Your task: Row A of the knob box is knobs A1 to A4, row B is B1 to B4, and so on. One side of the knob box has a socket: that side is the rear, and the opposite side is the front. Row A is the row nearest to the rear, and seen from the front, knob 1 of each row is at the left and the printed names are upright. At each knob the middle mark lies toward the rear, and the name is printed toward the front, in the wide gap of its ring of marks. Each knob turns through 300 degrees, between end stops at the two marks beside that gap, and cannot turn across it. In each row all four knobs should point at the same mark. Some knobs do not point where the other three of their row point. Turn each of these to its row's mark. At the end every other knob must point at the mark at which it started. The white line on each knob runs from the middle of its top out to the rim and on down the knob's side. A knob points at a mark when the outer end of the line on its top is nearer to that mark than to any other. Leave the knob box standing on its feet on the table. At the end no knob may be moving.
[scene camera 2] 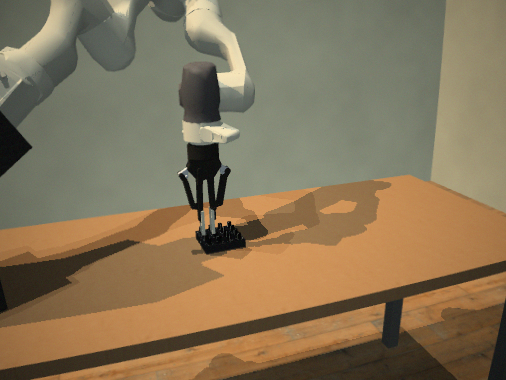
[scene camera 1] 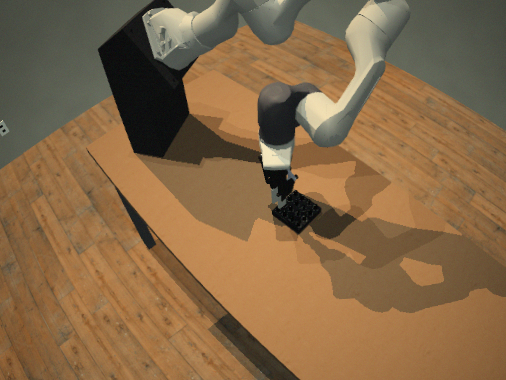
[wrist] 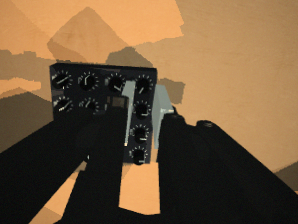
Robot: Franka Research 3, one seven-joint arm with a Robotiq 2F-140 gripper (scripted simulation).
Labels:
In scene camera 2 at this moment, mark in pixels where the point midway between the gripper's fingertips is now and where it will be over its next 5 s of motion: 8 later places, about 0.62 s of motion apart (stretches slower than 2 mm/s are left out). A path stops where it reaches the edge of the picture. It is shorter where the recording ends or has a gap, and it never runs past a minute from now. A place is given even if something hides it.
The gripper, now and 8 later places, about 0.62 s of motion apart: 207, 232; 208, 235; 209, 236; 208, 238; 208, 241; 209, 242; 209, 242; 209, 241; 209, 240

